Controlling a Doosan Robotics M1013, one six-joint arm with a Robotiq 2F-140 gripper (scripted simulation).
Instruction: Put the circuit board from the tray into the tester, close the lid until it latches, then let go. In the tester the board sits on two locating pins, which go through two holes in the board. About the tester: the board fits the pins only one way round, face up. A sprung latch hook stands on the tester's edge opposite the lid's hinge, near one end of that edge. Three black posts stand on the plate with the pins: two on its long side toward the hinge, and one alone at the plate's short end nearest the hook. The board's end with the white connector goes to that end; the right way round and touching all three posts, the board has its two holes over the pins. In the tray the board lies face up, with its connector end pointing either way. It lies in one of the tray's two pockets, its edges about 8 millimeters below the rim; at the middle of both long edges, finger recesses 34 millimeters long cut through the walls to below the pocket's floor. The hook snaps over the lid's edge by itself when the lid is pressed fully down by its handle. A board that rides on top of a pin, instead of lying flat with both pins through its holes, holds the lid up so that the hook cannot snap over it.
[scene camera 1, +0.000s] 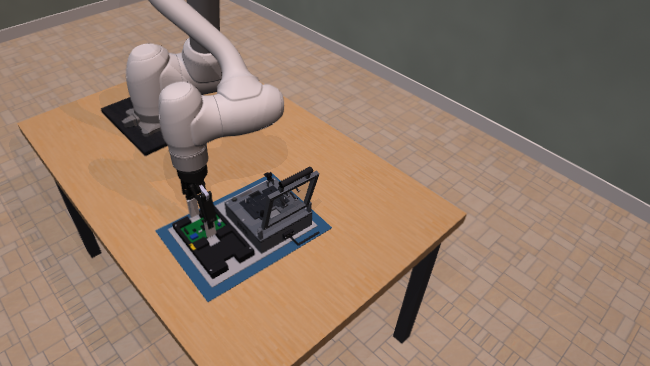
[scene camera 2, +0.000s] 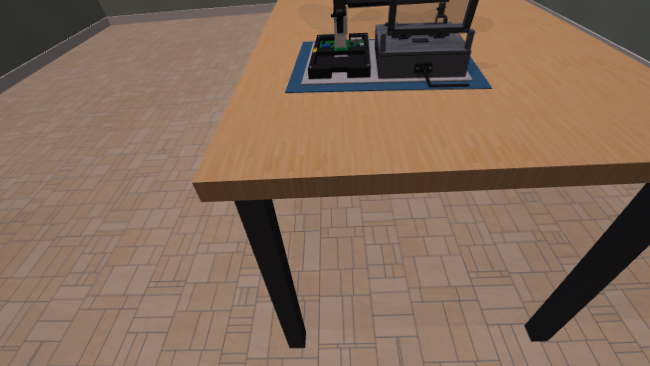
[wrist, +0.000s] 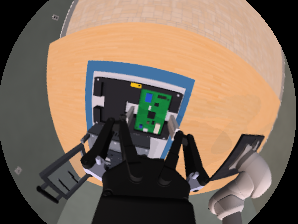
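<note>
The gripper appears in scene camera 1 (scene camera 1: 202, 224) and in the wrist view (wrist: 151, 115). A lid is visible in the same views: the lid (scene camera 1: 295, 192) and, in the wrist view (wrist: 68, 167).
</note>
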